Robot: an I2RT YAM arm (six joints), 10 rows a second.
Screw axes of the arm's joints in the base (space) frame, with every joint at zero. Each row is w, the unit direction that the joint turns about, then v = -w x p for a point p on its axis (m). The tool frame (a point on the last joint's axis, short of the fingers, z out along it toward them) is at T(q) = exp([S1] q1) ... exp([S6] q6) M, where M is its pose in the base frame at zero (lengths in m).
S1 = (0, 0, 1, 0, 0, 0)
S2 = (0, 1, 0, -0.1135, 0, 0.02)
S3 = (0, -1, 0, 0.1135, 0, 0.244)
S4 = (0, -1, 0, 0.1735, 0, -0.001)
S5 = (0, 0, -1, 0, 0.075, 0)
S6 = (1, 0, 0, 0, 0.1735, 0)
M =
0 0 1 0.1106
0 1 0 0
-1 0 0 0.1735
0 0 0 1
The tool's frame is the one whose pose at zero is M.
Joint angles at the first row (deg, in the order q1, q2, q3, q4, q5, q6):
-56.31 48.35 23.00 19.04 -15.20 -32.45
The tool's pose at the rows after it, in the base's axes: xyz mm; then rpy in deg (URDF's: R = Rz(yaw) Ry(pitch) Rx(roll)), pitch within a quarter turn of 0, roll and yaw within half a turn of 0:
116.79, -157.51, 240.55, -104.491, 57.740, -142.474
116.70, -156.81, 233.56, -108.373, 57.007, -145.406
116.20, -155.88, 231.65, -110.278, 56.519, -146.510
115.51, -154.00, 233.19, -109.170, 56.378, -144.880
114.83, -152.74, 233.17, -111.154, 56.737, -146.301
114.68, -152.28, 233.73, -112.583, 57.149, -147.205
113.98, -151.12, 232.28, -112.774, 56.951, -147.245
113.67, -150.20, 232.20, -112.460, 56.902, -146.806
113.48, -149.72, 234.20, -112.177, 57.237, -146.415
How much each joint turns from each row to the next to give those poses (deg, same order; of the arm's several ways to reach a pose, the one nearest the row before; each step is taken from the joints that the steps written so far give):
-0.01 -0.73 -1.25 -1.16 -0.82 -1.20
0.07 0.25 -0.56 -1.49 -0.14 -0.88
-0.04 -0.23 0.01 -1.46 -0.43 -0.61
0.02 -0.79 -0.09 -0.17 -0.64 -0.28
-0.01 -0.51 0.29 -1.80 -0.32 0.30
-0.04 -0.17 0.36 -1.20 -0.40 0.36
0.01 -0.39 -0.36 -0.21 -0.07 -0.23
0.06 -0.34 -0.17 -0.02 -0.11 -0.08
-0.01 -0.31 0.28 -0.33 -0.23 0.31

